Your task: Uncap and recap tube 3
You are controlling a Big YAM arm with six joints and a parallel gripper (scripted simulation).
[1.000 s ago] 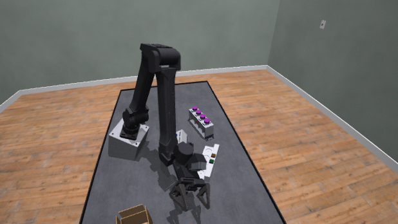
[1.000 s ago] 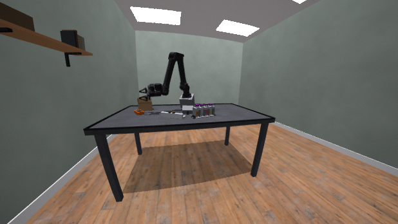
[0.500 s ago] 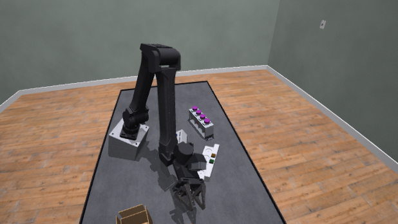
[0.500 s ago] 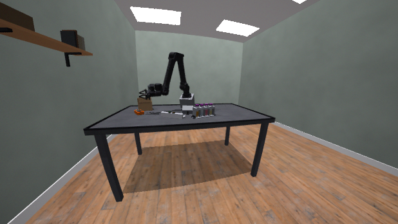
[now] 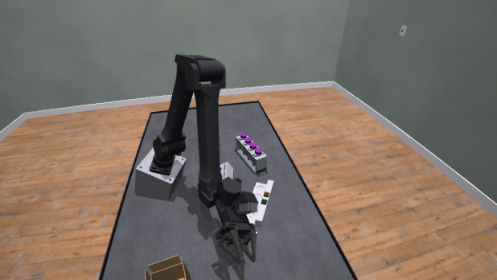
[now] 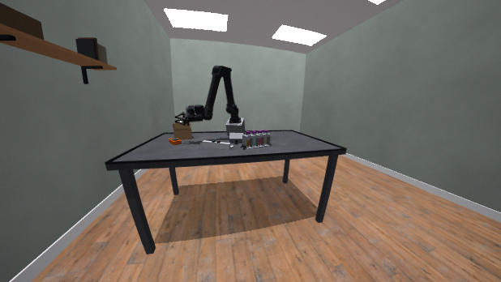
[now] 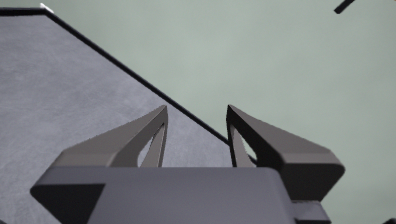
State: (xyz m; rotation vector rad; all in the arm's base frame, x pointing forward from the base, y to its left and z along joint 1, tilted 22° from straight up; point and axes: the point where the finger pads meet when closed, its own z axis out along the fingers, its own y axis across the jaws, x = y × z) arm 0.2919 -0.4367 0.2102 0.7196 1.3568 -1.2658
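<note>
The cap lies 600 mm to the left of my hand, 90 mm below it and 70 mm ahead of it. The rest, counted from my hand: key housing 470 mm to the left, 150 mm below, 80 mm behind; then cardboard box 210 mm behind, 140 mm below, 40 mm to the right; then green key 450 mm to the left, 140 mm below, 100 mm behind.
</note>
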